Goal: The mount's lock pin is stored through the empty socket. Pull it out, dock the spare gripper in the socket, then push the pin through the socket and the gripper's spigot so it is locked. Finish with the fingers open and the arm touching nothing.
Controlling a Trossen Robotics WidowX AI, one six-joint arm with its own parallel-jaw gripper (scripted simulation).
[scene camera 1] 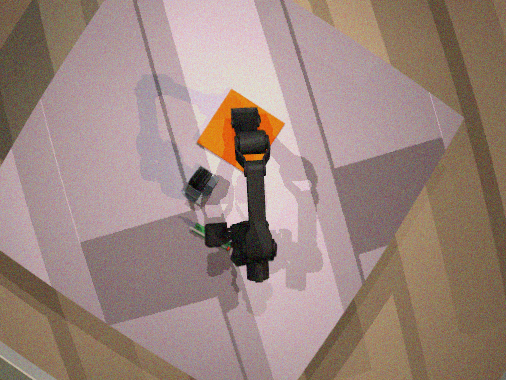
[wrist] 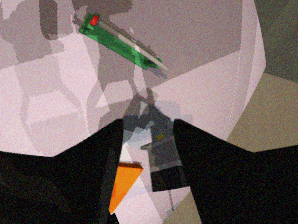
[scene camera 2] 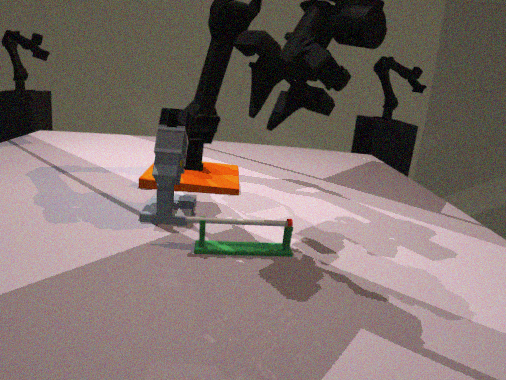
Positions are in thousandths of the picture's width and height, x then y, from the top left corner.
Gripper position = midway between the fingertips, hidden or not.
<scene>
In view: the gripper (scene camera 2: 515, 325), a spare gripper (scene camera 2: 343, 349) and a green rack (scene camera 2: 398, 651).
The spare gripper shows as well in the wrist view (wrist: 559, 770). The gripper is seen too in scene camera 1 (scene camera 1: 444, 601) and in the wrist view (wrist: 498, 556). The green rack also shows in the wrist view (wrist: 347, 167).
</scene>
